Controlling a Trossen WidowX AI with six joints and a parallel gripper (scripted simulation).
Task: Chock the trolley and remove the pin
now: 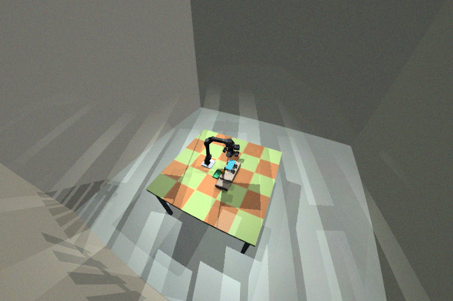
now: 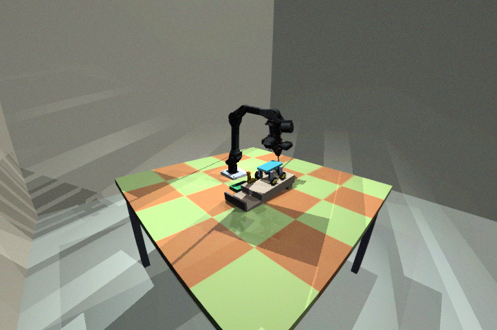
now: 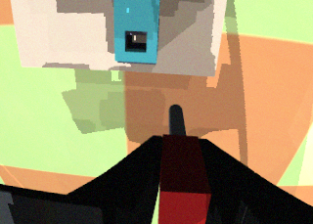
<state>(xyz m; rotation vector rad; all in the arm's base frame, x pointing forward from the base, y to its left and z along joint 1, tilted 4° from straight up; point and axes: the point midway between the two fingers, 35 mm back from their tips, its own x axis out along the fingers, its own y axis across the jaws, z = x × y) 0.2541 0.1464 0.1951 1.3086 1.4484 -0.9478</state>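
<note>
Now: the green tray 22 cm to the right of my gripper tip, 18 cm below it and 6 cm behind it. From my gripper tip the other things lie so: ramp: 13 cm below, 12 cm to the right, 6 cm ahead; then trolley: 11 cm to the right, 6 cm below, 6 cm ahead; then stop pin: right at my gripper tip.
</note>
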